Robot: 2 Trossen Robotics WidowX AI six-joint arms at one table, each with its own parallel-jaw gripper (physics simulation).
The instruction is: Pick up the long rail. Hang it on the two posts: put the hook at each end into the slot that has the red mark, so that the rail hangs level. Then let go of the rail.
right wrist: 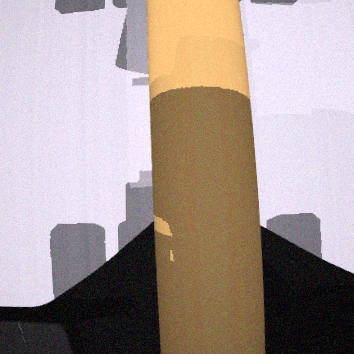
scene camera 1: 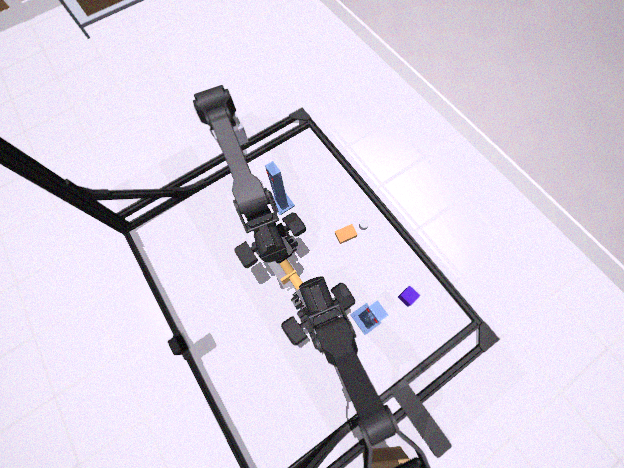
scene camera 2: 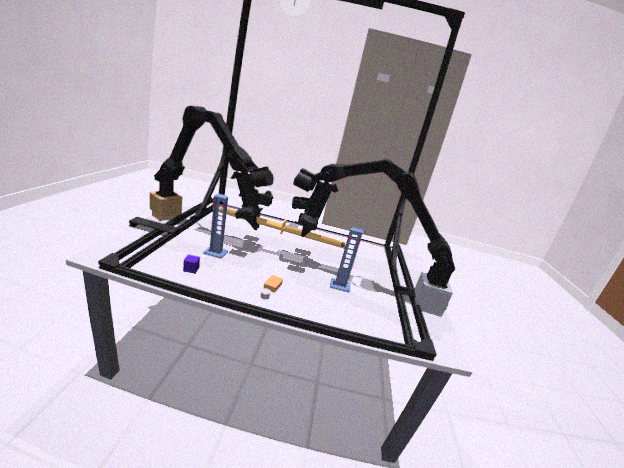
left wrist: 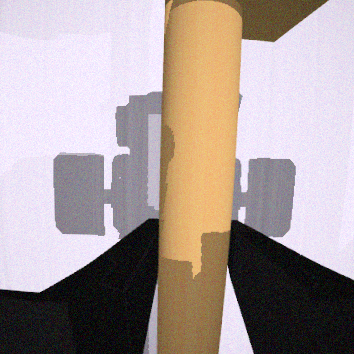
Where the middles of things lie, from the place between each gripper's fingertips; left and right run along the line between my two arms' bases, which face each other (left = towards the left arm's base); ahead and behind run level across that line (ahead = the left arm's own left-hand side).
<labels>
The long tan rail [right wrist: 208, 259] lies 9 cm to the left of my right hand, 3 cm above it and 2 cm behind it.
Right now my left hand is 8 cm to the left of the long tan rail, 1 cm below it and 1 cm short of it.
</labels>
